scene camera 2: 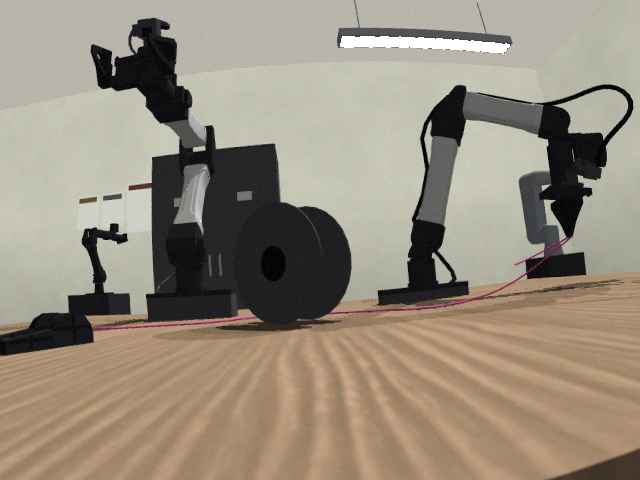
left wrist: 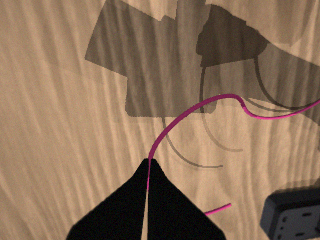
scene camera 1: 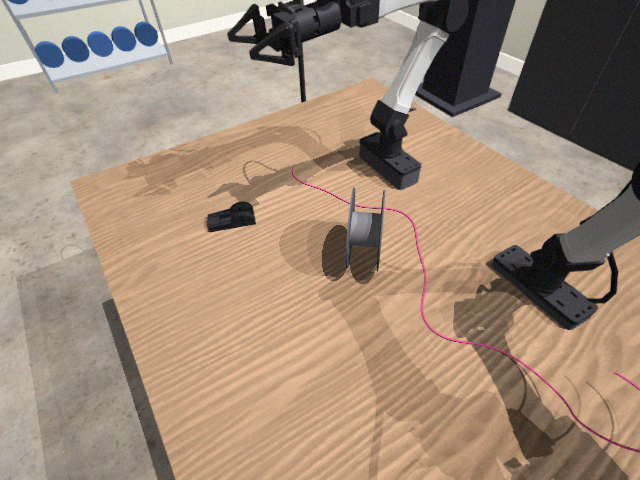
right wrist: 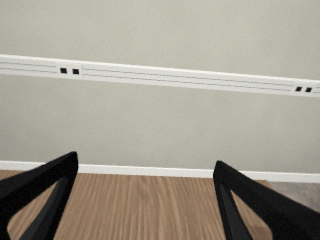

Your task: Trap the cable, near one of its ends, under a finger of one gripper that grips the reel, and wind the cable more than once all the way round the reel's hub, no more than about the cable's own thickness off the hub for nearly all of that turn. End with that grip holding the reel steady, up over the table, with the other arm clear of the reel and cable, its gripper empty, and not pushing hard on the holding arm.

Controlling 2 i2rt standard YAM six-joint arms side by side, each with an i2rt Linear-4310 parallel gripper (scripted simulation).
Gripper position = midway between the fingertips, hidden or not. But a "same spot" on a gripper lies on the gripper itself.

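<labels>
The left gripper is out of frame in scene camera 1, and it's out of frame in the right wrist view too. For the right gripper, it's the left wrist view where it is out of frame. There's also a dark grey reel; it's out of frame in the left wrist view, and in the right wrist view it's out of frame as well. You can see the reel in scene camera 2 point(290, 263) and in scene camera 1 point(364, 229). The left gripper is there in scene camera 2 and in the left wrist view, and on that gripper point(scene camera 2: 571, 205) and point(left wrist: 168, 212) are the same spot. The right gripper you get in scene camera 2, in scene camera 1 and in the right wrist view point(147, 163). On the right gripper, point(scene camera 1: 285, 32) is the same spot as point(scene camera 2: 173, 41).
</labels>
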